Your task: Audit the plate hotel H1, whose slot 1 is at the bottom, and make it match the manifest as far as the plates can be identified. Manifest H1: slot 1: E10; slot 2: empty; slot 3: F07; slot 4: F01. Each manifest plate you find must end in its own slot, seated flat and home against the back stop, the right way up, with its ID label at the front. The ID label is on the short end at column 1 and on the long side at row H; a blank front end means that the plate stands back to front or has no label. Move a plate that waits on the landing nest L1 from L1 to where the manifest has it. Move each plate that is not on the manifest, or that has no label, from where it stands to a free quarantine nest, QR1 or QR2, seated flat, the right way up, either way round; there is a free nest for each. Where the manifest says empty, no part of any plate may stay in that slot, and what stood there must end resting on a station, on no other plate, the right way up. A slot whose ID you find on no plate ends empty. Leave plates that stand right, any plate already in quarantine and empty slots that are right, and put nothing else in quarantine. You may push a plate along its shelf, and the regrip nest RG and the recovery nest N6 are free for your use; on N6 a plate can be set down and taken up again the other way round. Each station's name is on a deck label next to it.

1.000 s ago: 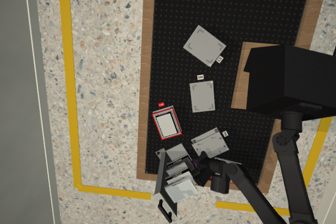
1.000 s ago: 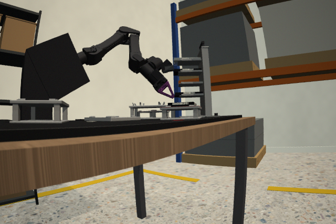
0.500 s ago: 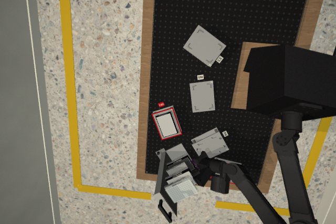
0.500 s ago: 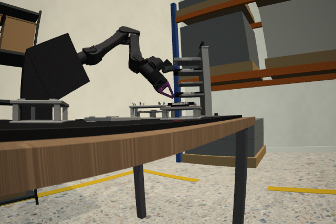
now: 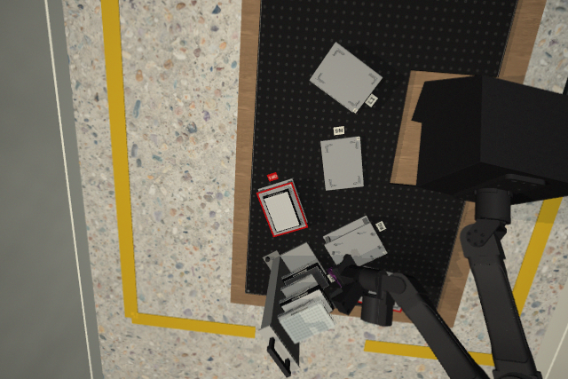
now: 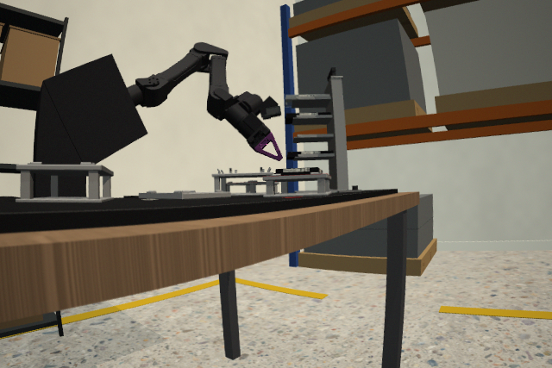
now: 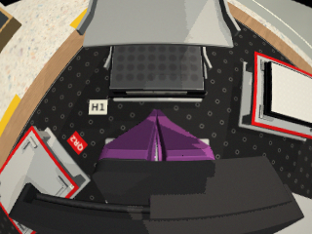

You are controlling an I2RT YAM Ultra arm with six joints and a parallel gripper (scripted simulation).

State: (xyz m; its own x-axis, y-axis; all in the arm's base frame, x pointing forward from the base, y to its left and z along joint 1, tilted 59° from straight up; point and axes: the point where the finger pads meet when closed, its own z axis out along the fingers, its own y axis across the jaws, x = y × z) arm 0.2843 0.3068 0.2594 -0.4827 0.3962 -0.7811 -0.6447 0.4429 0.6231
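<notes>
Right now the regrip nest RG is 7 cm behind my hand, 6 cm to the right of it and 5 cm below it. From my hand the other things lie so: H1 deck label: 10 cm to the left, 10 cm below, 4 cm behind; then plate hotel H1: 13 cm ahead, 11 cm to the left, 5 cm above; then white well plate: 16 cm above, 7 cm ahead, 5 cm to the left.
</notes>
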